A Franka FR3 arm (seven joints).
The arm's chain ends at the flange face. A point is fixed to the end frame.
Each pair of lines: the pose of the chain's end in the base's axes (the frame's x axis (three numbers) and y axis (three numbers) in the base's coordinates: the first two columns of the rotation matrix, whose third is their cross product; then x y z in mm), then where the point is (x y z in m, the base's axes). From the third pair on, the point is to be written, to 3 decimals.
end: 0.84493 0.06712 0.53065 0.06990 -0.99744 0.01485 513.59 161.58 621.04
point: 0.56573 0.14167 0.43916
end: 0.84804 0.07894 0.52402 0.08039 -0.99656 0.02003 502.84 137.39 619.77
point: 0.55385 0.11697 0.43762
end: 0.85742 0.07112 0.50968 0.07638 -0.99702 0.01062 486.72 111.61 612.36
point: 0.534 0.092 0.429
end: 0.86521 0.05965 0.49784 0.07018 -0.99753 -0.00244 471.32 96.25 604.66
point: 0.516 0.079 0.421
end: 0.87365 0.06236 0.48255 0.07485 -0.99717 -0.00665 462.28 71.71 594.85
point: 0.504 0.055 0.410
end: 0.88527 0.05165 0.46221 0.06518 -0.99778 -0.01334 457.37 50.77 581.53
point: 0.495 0.035 0.396
